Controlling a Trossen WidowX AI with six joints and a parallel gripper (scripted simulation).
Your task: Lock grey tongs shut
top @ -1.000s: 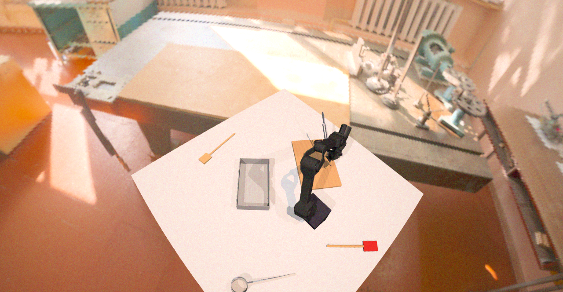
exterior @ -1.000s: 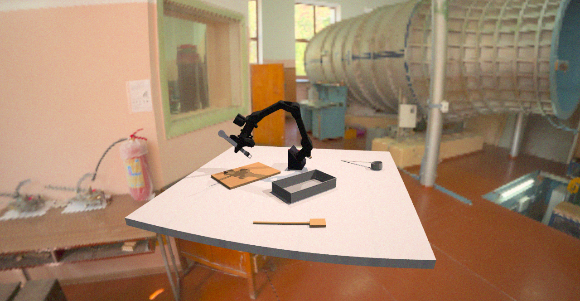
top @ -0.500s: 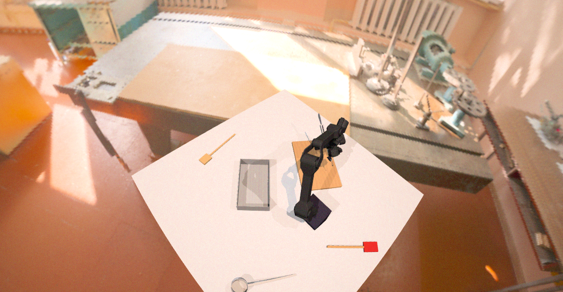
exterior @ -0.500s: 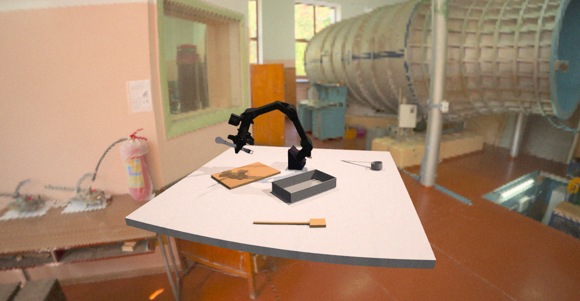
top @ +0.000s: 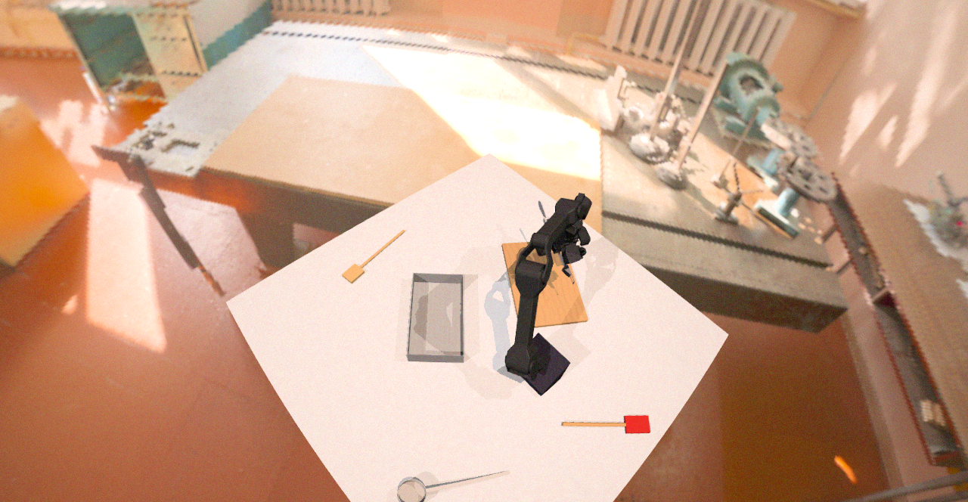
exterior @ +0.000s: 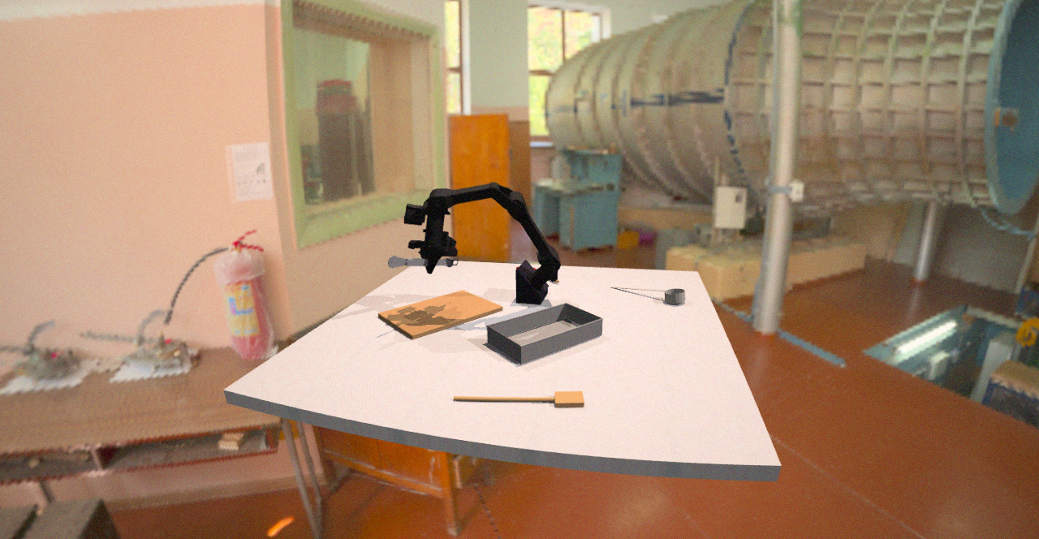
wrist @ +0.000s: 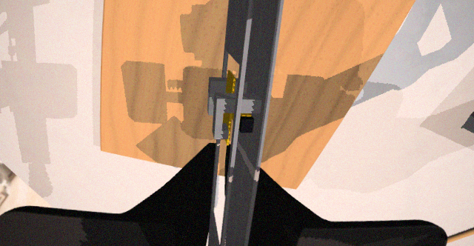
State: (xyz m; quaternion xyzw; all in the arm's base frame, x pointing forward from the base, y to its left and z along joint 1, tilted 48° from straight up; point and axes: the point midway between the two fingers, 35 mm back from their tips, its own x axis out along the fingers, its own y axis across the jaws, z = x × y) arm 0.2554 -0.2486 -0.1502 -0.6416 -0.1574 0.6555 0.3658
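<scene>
The yellow piece lies 4 cm behind my gripper tip, 3 cm above it and 1 cm to the left of it. From my gripper tip the other things lie so: wooden board 14 cm below, 3 cm to the left, 1 cm behind; roasting tin 42 cm to the left, 12 cm below, 6 cm ahead.
</scene>
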